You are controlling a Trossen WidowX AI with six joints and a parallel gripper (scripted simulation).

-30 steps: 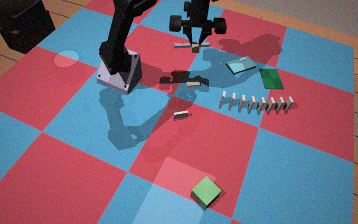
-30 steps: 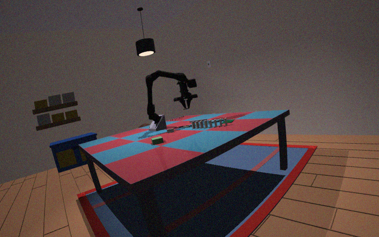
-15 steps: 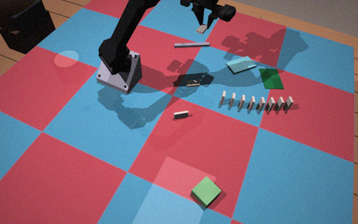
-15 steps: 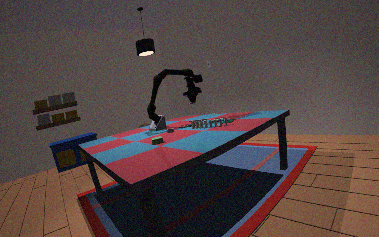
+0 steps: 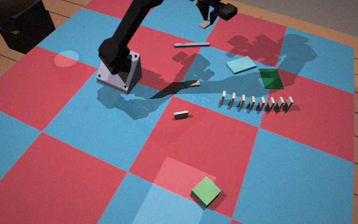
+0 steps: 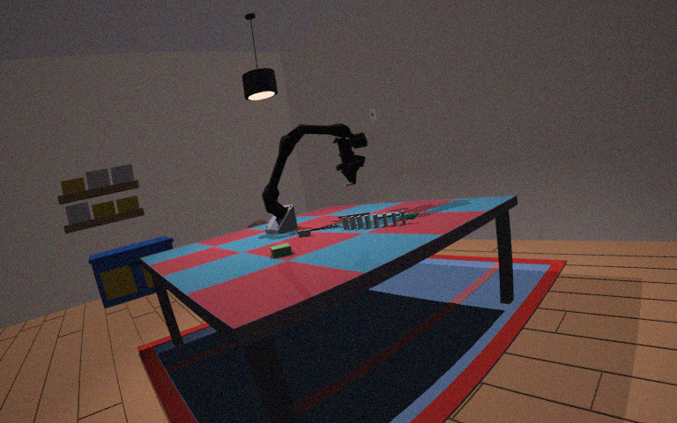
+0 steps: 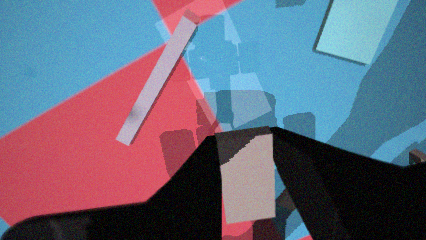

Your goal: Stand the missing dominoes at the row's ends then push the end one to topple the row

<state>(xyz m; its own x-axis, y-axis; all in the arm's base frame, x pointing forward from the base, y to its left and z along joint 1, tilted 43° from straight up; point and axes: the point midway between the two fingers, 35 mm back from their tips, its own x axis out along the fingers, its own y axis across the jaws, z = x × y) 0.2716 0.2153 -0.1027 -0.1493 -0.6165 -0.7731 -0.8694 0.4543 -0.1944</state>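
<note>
Now: gripper tip 6 cm past the grey bar, 4 cm to the right of it and 15 cm above it. Round my gripper tip: dark green flat tile (29 cm ahead, 5 cm to the right, 15 cm below); then light blue flat tile (16 cm ahead, 2 cm to the right, 15 cm below); then light green block (13 cm ahead, 58 cm to the right, 14 cm below).
</note>
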